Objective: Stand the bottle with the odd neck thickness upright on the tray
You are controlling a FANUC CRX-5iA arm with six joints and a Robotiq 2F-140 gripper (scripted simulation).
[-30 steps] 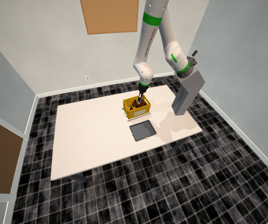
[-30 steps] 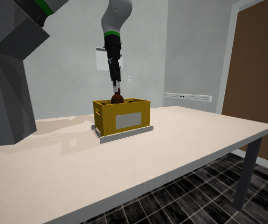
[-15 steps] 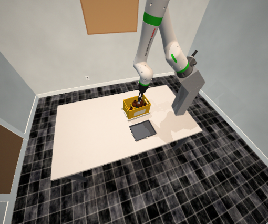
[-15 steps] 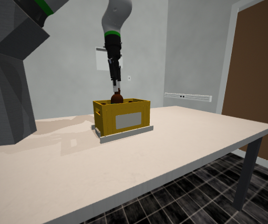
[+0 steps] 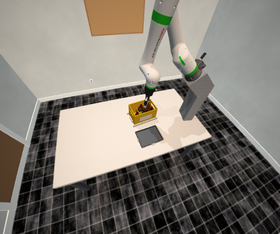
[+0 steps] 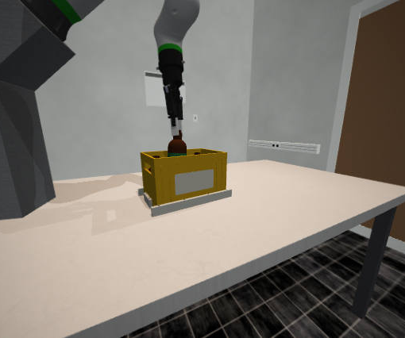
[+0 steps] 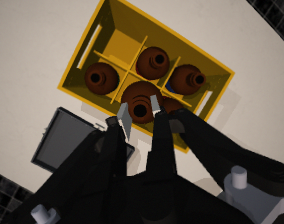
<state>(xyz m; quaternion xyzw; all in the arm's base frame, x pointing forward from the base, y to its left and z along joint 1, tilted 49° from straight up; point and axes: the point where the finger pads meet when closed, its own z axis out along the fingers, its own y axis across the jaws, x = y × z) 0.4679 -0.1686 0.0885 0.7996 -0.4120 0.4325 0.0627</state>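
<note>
My gripper is now 8 cm above the brown bottle, 1 cm to the left of it and 1 cm past it. Also, from my hand: crate (18 cm below, 5 cm to the right, 1 cm behind); then dark grey tray (25 cm below, 21 cm to the left, 10 cm ahead).
</note>
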